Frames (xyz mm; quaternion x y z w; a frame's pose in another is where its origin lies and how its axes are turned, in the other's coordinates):
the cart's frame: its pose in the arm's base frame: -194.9 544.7 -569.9 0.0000 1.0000 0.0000 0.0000
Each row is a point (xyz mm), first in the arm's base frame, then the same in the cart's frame.
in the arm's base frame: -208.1 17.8 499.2
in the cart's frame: 13.2 -526.9 -1069.1
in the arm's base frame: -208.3 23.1 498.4
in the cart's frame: 13.4 -521.6 -1068.3
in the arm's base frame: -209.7 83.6 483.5
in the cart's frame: 14.8 -461.1 -1053.4
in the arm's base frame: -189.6 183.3 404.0
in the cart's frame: -5.3 -361.4 -973.9
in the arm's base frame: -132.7 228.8 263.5
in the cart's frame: -62.2 -315.9 -833.4
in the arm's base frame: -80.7 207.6 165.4
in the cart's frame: -114.2 -337.1 -735.3
